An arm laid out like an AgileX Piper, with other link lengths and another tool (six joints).
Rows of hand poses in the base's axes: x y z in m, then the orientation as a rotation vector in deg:
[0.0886 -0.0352 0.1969 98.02 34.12 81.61]
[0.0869 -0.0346 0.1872 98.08 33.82 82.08]
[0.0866 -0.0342 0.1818 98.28 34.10 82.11]
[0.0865 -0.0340 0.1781 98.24 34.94 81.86]
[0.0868 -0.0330 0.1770 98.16 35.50 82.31]
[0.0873 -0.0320 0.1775 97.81 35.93 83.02]
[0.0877 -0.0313 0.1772 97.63 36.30 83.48]
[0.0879 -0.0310 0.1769 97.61 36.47 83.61]
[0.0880 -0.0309 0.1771 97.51 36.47 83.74]
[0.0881 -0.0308 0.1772 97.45 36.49 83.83]
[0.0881 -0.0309 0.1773 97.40 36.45 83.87]
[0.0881 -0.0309 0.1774 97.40 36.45 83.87]
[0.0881 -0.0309 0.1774 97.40 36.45 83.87]
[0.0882 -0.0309 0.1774 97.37 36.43 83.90]
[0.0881 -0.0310 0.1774 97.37 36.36 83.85]
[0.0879 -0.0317 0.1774 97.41 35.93 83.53]
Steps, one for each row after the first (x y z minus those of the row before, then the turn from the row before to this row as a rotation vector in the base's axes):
[-0.0017 0.0006 -0.0097 0.37 -0.28 0.09]
[-0.0003 0.0004 -0.0054 0.06 0.20 0.22]
[-0.0001 0.0002 -0.0037 -0.42 0.39 0.39]
[0.0003 0.0010 -0.0011 0.00 -0.03 0.61]
[0.0005 0.0010 0.0005 -0.01 -0.35 0.65]
[0.0004 0.0007 -0.0003 0.00 -0.16 0.49]
[0.0002 0.0003 -0.0003 0.00 0.00 0.18]
[0.0001 0.0001 0.0002 0.00 -0.11 0.06]
[0.0001 0.0001 0.0001 0.00 -0.07 0.06]
[0.0000 -0.0001 0.0001 0.00 -0.06 -0.01]
[0.0000 0.0000 0.0001 0.00 0.00 0.00]
[0.0000 0.0000 0.0000 0.00 0.00 0.00]
[0.0001 0.0000 0.0000 0.00 -0.04 0.00]
[-0.0001 -0.0001 0.0000 0.00 0.00 -0.07]
[-0.0002 -0.0007 0.0000 0.00 0.00 -0.46]

